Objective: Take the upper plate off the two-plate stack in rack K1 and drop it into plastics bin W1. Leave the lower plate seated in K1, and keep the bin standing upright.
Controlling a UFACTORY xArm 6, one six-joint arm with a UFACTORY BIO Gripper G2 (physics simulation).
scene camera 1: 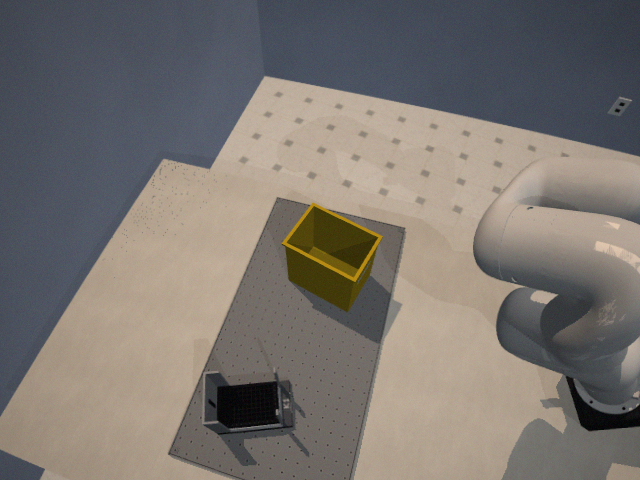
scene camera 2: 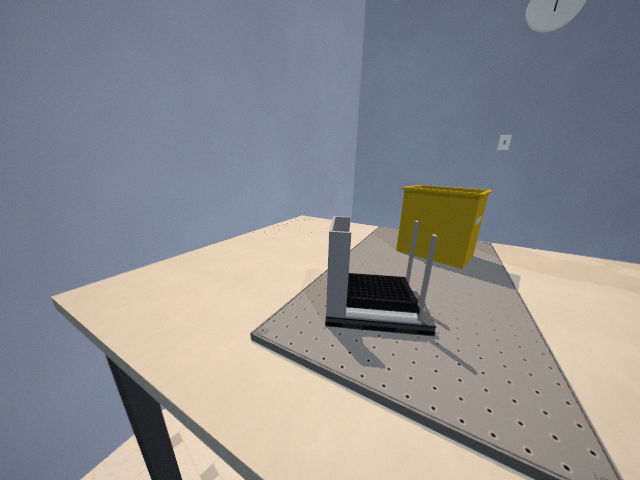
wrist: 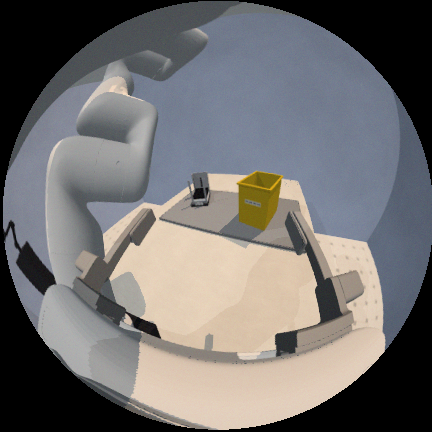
I see my gripper, a yellow bin W1 and a black plate.
